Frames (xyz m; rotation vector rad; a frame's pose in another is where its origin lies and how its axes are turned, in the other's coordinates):
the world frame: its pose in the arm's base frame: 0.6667 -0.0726 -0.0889 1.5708 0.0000 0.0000
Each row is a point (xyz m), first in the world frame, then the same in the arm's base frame.
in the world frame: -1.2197 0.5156 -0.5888
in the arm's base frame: -0.5530 0.5162 0.4267
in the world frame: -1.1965 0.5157 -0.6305
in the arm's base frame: -0.5298 0.5579 0.4268
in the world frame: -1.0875 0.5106 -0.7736
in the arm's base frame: -0.4208 0.7010 0.4217
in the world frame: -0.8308 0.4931 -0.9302
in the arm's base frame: -0.1641 0.8576 0.4042
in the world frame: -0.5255 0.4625 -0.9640
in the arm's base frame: 0.1412 0.8914 0.3736
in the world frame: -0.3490 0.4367 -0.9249
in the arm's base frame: 0.3177 0.8523 0.3478
